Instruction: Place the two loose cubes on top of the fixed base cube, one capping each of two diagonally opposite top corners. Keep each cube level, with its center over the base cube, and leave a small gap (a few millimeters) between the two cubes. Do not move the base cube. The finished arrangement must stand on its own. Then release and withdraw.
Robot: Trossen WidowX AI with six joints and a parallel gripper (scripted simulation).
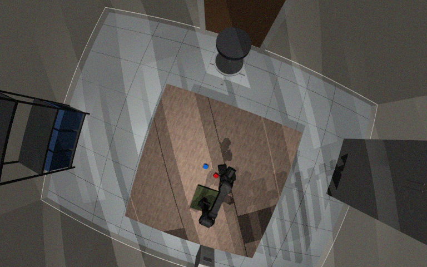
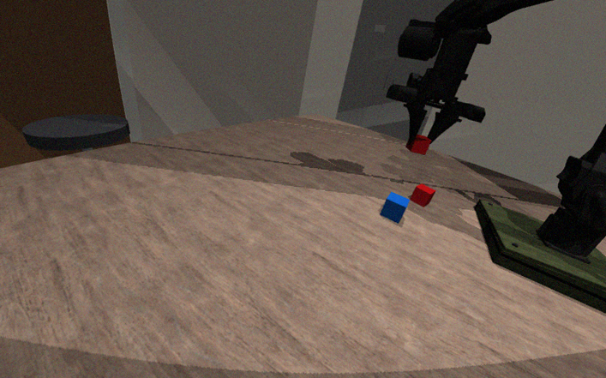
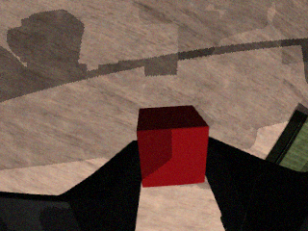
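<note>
Right now the blue cube is 14 cm to the left of my gripper tip, 9 cm below it and 2 cm behind it.
</note>
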